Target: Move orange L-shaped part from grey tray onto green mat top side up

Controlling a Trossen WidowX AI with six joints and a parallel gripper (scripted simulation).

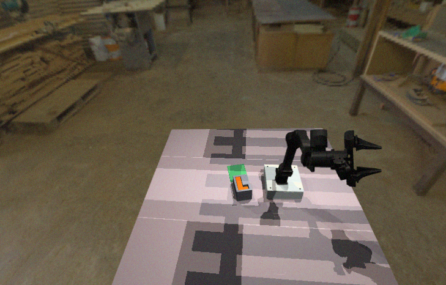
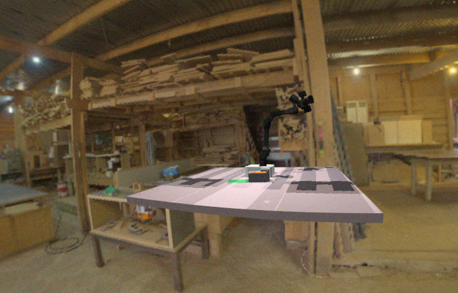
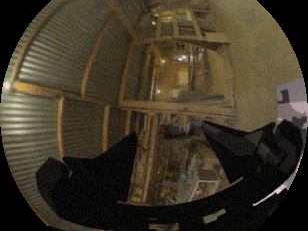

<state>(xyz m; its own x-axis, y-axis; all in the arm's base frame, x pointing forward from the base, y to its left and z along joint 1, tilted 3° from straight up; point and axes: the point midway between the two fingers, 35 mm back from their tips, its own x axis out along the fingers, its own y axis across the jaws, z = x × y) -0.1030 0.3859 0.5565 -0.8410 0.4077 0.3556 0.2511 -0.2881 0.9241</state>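
The orange L-shaped part lies 58 cm below my gripper tip, 40 cm to the right of it and 39 cm ahead of it. The rest, counted from my gripper tip: green mat: 65 cm below, 57 cm to the right, 41 cm ahead.
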